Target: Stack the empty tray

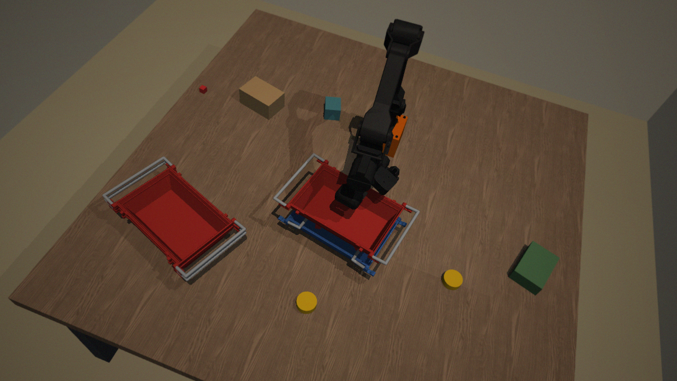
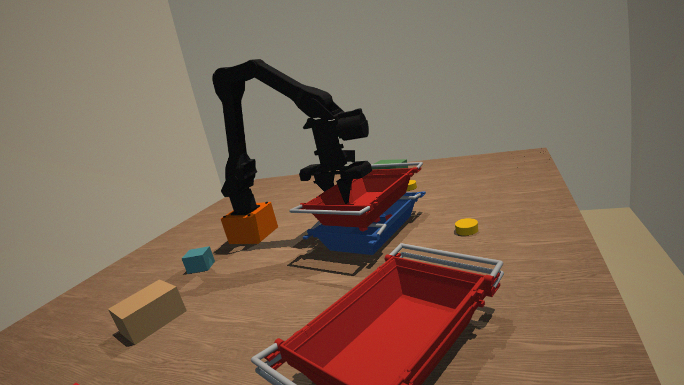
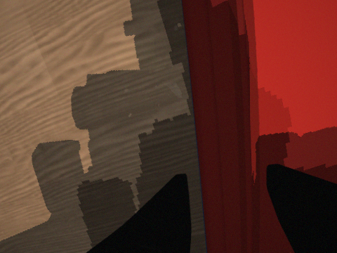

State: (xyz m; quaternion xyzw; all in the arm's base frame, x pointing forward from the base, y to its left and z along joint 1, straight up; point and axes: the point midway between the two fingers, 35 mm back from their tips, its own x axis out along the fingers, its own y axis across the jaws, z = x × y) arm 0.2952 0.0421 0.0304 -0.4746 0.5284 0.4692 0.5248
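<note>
Right now the red tray is 70 mm ahead of my gripper tip, 30 mm above it and 10 mm to the right of it. Also, from my gripper tip: teal cube 320 mm behind, 230 mm to the right, 60 mm below; green box 500 mm to the left, 70 mm behind, 60 mm below; tan box 440 mm to the right, 240 mm behind, 50 mm below.
</note>
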